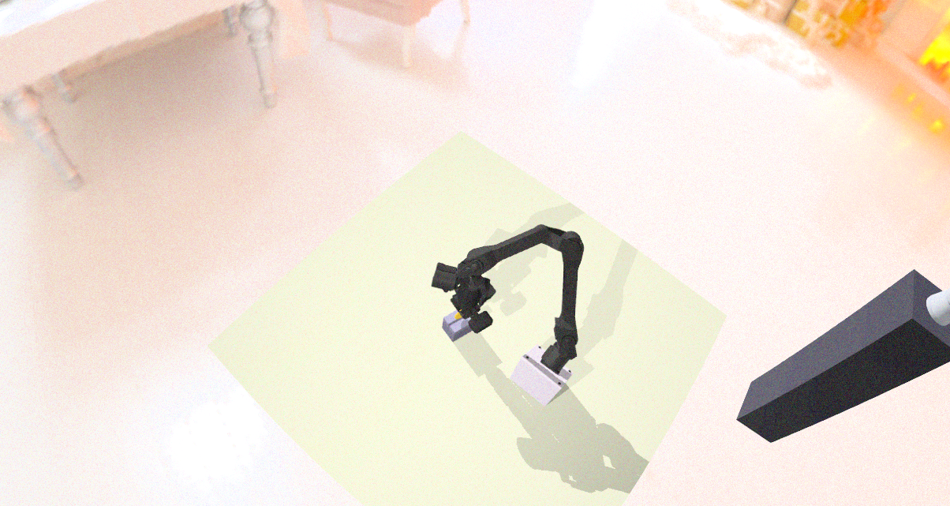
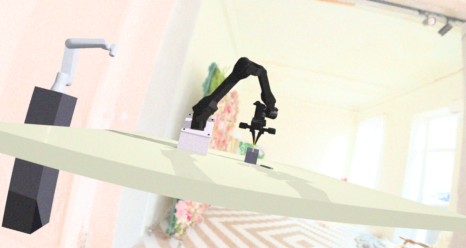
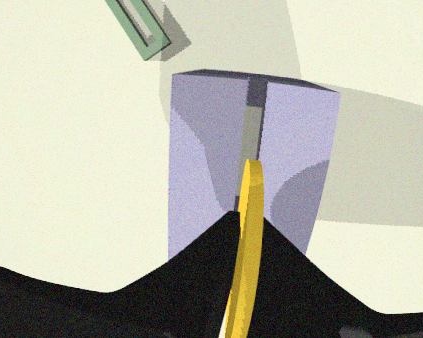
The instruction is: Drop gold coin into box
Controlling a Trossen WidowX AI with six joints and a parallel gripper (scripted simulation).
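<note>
Now: the gold coin 2 cm above my gripper tip.
</note>
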